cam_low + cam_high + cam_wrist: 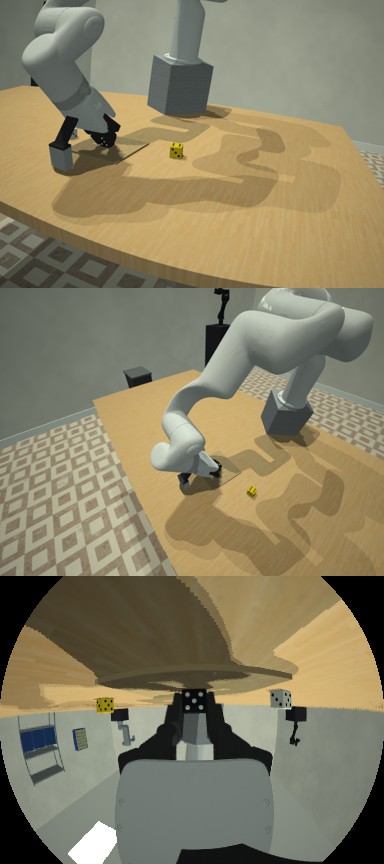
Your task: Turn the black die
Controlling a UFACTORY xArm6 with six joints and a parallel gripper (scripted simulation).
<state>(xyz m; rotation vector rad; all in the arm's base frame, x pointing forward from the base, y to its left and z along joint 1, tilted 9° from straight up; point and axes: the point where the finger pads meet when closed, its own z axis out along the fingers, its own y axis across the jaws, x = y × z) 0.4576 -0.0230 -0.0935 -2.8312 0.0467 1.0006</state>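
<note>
The black die lies 2 cm behind my hand and 2 cm below it. From my hand the other things lie so: yellow die: 4 cm behind, 16 cm to the left, 2 cm below; tan mat: 1 cm behind, 3 cm below; white die: 3 cm behind, 12 cm to the right, 2 cm below.
</note>
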